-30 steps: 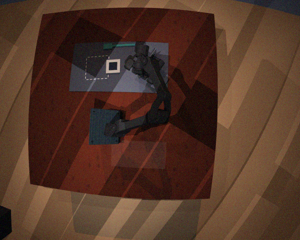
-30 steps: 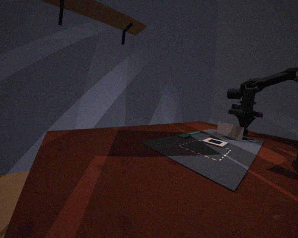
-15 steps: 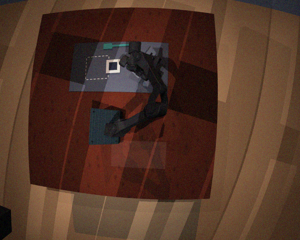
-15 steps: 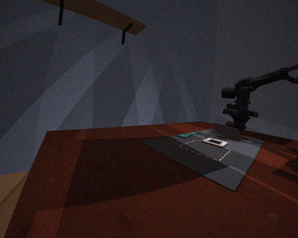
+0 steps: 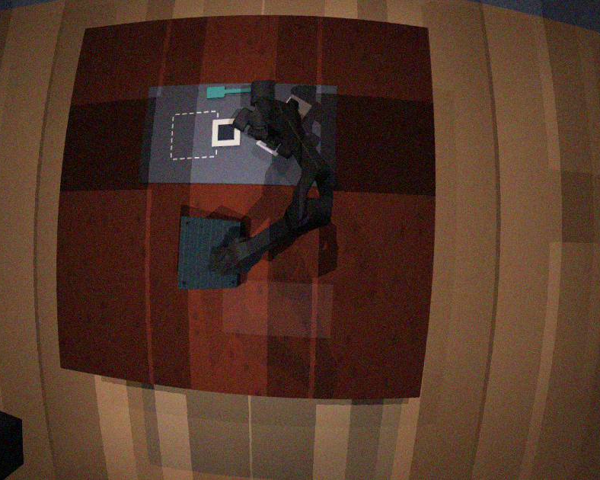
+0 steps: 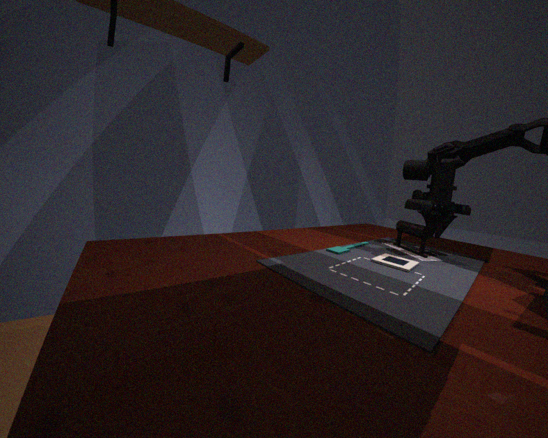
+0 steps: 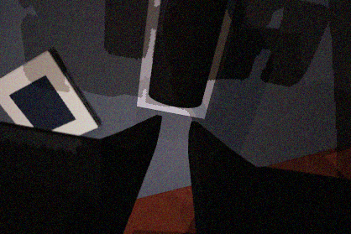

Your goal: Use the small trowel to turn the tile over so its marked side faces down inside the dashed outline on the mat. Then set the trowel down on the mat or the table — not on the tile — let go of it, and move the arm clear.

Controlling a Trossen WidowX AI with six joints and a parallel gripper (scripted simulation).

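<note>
My gripper tip is now 10 cm short of the trowel, 4 cm to the left of it and 2 cm above it. From my gripper tip the other things lie so: teal flat tool (17 cm ahead, 16 cm to the left, 6 cm below); white tile (2 cm ahead, 15 cm to the left, 6 cm below); grey mat (3 cm ahead, 12 cm to the left, 8 cm below).
</note>
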